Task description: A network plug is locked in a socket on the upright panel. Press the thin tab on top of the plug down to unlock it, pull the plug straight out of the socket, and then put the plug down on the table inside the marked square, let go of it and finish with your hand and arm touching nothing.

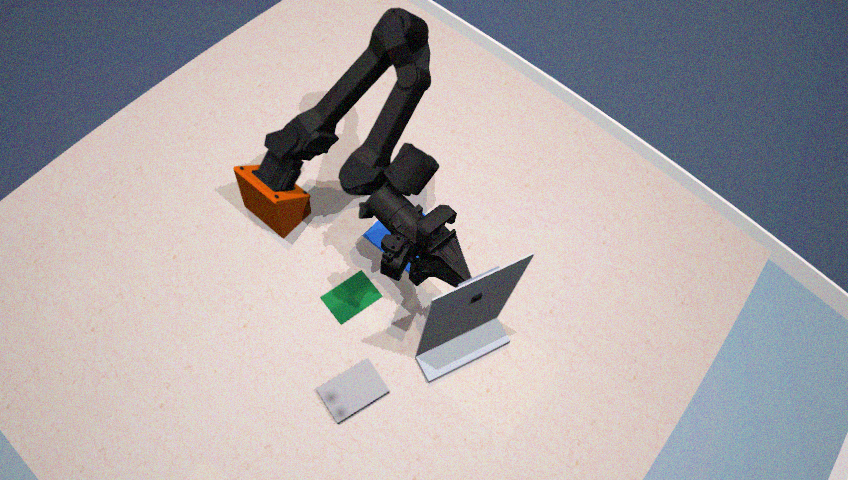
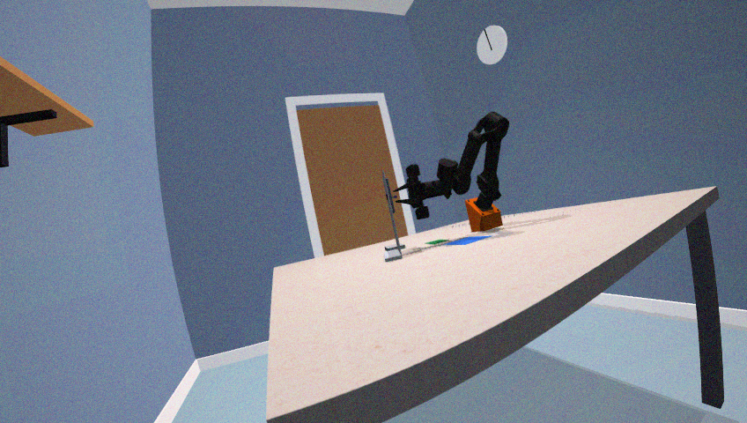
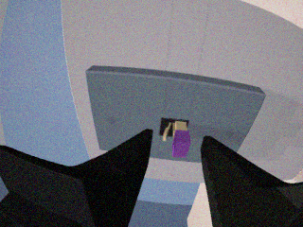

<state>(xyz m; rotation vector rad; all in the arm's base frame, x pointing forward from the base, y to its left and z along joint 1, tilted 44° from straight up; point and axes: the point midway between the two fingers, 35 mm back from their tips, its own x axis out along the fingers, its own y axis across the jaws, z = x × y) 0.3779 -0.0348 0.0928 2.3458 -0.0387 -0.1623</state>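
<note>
My gripper tip is now 10 mm short of the purple network plug. Also, from my gripper tip: green square (170 mm behind, 80 mm to the right, 200 mm below); grey plate (50 mm behind, 200 mm to the right, 190 mm below); upright grey panel (30 mm ahead, 10 mm to the right, 70 mm below).
</note>
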